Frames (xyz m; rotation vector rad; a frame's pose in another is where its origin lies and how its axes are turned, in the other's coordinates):
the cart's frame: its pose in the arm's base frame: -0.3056 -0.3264 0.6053 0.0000 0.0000 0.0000
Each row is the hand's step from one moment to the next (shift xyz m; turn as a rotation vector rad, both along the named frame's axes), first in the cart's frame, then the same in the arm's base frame.
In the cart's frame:
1: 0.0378 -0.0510 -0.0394 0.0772 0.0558 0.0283
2: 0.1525 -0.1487 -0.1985 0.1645 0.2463 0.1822
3: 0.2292 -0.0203 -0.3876 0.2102 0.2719 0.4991
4: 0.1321 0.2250 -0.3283 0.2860 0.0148 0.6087
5: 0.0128 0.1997 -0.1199 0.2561 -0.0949 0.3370
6: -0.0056 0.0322 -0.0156 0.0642 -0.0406 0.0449
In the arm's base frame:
1: 0.0378 -0.0510 -0.0394 0.0772 0.0558 0.0283
2: 0.1525 -0.1487 -0.1985 0.1645 0.2463 0.1822
3: 0.2292 -0.0203 -0.3876 0.2102 0.2719 0.4991
4: 0.1321 0.2250 -0.3283 0.2860 0.0148 0.6087
5: 0.0128 0.1997 -0.1199 0.2561 -0.0949 0.3370
6: -0.0056 0.0322 -0.0156 0.0642 -0.0406 0.0449

